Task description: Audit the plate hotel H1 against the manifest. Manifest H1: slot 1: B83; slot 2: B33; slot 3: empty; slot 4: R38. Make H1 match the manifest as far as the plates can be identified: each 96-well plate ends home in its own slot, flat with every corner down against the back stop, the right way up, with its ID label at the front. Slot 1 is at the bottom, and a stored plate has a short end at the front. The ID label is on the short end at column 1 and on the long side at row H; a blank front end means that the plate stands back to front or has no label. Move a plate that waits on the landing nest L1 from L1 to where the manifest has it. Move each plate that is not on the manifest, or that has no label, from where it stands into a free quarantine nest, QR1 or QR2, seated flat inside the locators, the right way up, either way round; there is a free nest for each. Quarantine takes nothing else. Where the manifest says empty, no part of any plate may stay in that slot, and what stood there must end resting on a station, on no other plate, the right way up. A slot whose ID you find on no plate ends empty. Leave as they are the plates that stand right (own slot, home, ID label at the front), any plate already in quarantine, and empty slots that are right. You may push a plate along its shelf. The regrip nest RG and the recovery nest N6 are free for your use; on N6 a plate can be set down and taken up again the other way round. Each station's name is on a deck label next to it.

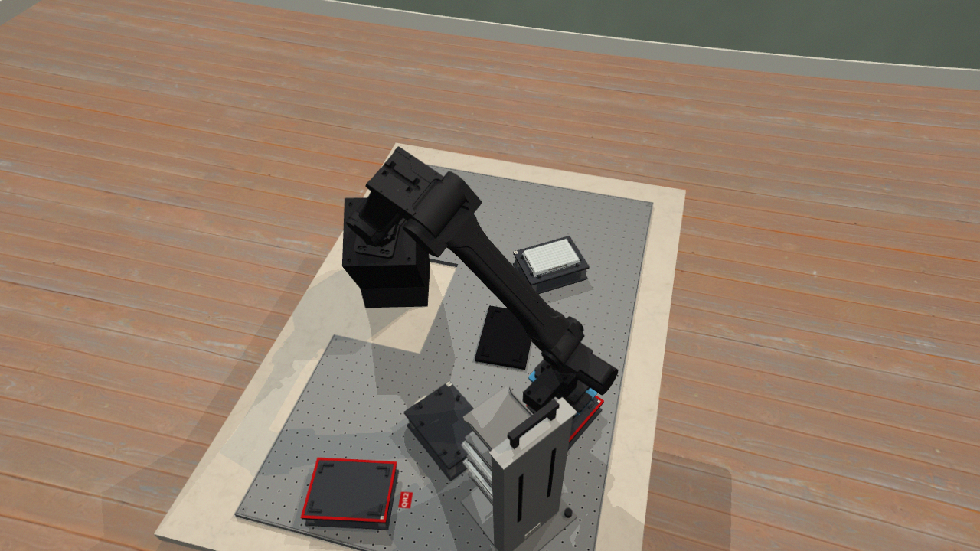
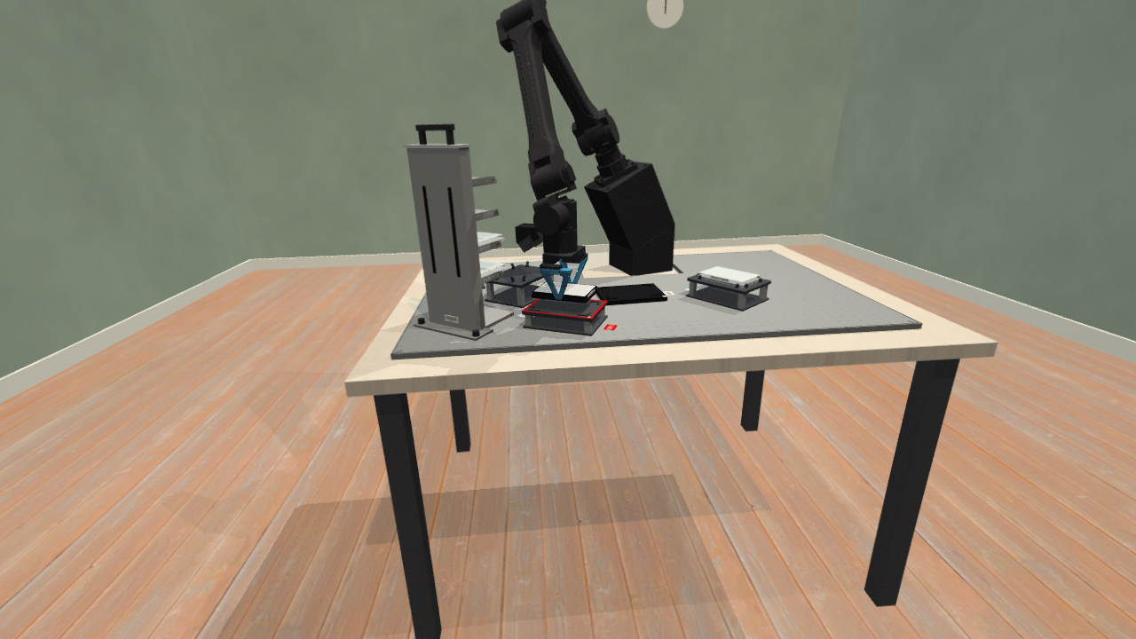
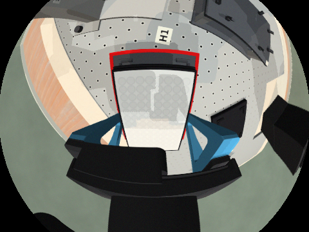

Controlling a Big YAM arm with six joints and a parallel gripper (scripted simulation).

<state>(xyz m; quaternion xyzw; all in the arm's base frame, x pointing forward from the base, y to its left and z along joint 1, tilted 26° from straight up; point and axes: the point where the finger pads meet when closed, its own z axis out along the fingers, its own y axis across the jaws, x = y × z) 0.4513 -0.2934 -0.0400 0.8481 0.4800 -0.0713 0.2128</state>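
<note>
Right now my hand is 4 cm above the red-edged quarantine nest QR1. The rest, counted from my hand: H1 deck label: 7 cm behind, 8 cm to the right, 8 cm below; regrip nest RG: 23 cm behind, 8 cm to the right, 2 cm below; black recovery nest N6: 14 cm behind, 20 cm to the left, 7 cm below.
</note>
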